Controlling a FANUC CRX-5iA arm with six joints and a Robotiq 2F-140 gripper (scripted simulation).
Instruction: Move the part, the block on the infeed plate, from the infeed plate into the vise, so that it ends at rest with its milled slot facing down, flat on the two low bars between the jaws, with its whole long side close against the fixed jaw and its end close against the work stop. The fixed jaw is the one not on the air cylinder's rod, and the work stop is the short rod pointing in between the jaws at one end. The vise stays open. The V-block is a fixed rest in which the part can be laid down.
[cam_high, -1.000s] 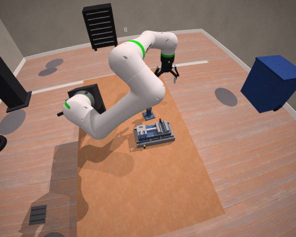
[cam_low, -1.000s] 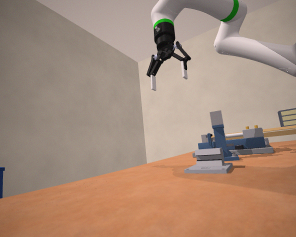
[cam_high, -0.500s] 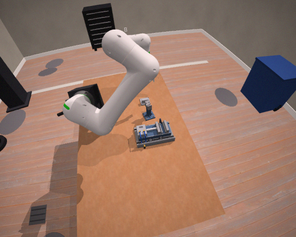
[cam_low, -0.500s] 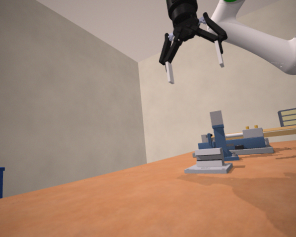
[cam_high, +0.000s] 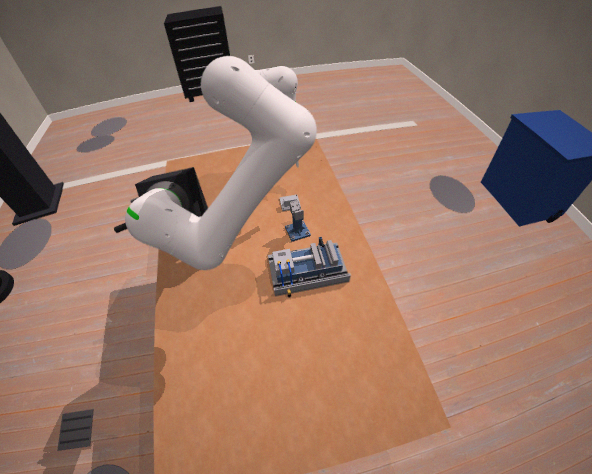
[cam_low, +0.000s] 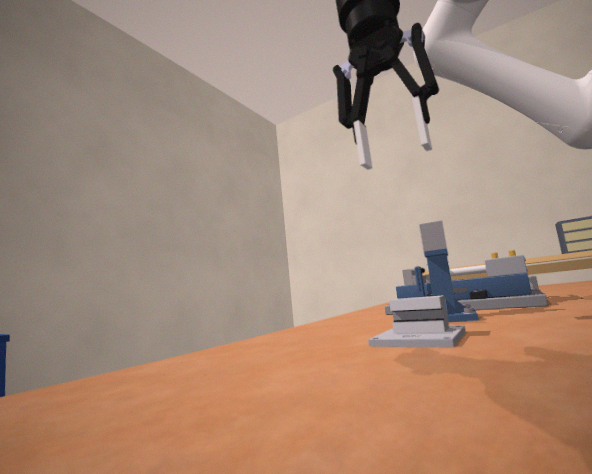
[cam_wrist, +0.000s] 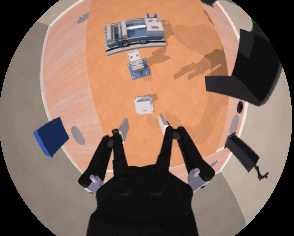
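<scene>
My gripper is now 1 cm to the right of the part and 23 cm above it. The rest, counted from my hand: air cylinder (14 cm behind, 36 cm to the right, 18 cm below); then vise base (5 cm behind, 37 cm to the right, 22 cm below).
</scene>
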